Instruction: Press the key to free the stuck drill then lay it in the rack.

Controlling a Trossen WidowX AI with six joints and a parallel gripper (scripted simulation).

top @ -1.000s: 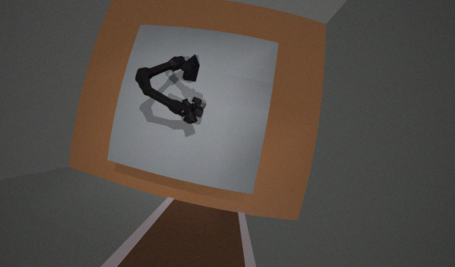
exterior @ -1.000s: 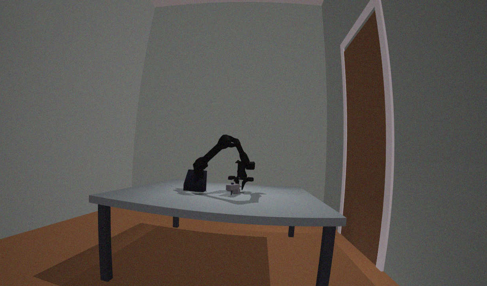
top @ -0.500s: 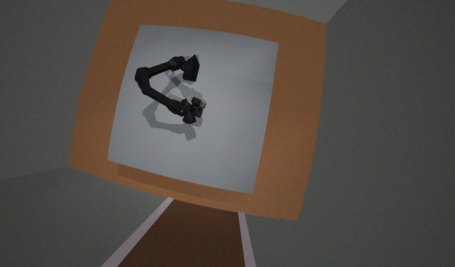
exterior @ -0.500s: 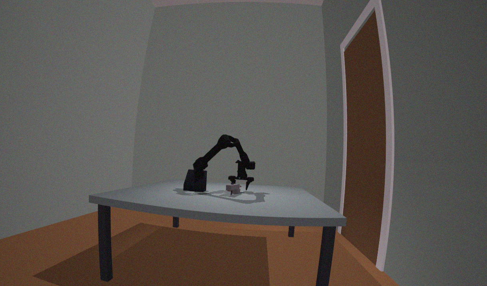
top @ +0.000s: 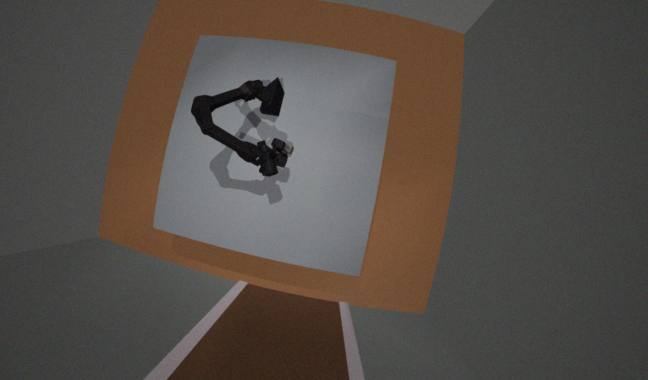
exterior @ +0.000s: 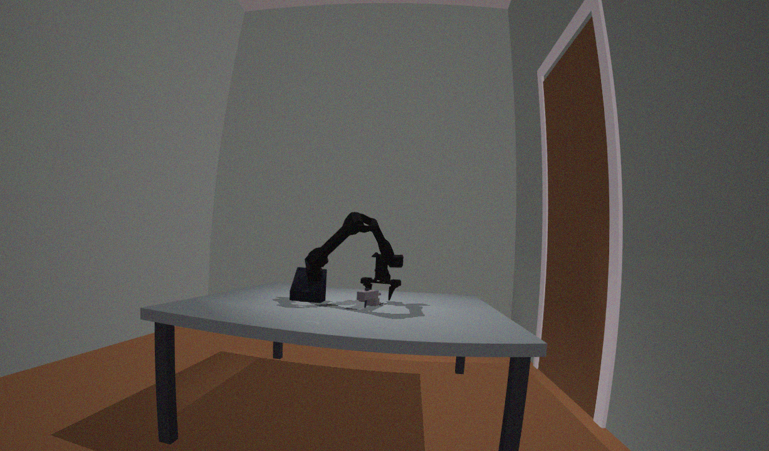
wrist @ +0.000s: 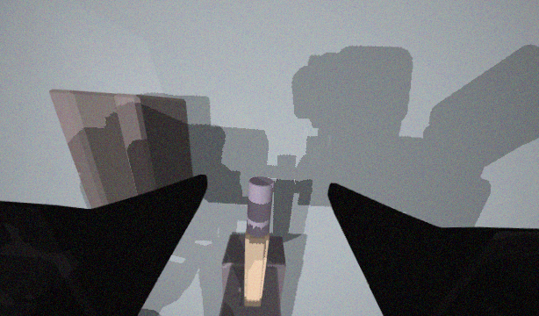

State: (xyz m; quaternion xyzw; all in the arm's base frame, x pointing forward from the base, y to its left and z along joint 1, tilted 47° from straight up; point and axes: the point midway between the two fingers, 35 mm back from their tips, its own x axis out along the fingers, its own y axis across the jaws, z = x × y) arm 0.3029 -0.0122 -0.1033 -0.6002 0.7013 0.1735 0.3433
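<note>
Now: gripper tip 20 mm past the drill, 40 mm to the left of it and 30 mm below it. The rest, counted from my gripper tip: rack: 70 mm behind, 40 mm to the left.
</note>
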